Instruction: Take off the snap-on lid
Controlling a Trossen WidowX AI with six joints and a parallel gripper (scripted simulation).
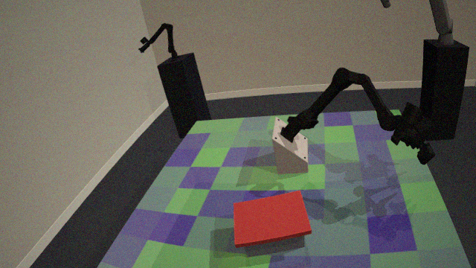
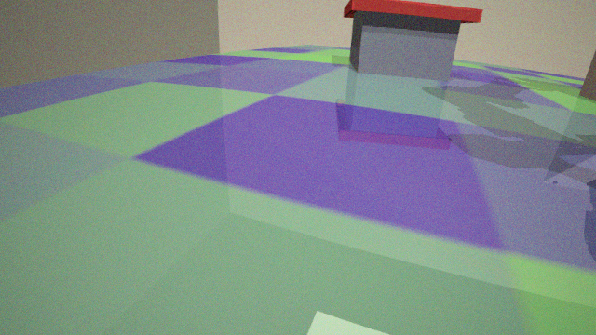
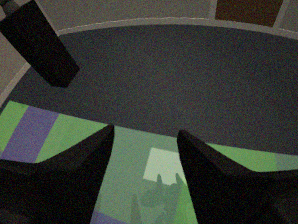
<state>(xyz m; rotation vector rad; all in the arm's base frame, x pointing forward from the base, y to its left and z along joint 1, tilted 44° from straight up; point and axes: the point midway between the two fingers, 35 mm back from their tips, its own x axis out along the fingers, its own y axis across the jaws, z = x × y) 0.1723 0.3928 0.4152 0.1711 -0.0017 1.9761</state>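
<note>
Now: the red lid 600 mm to the right of my gripper tip, 280 mm ahead of it and 50 mm below it. The rest, counted from my gripper tip: grey storage box 600 mm to the right, 280 mm ahead, 100 mm below.
</note>
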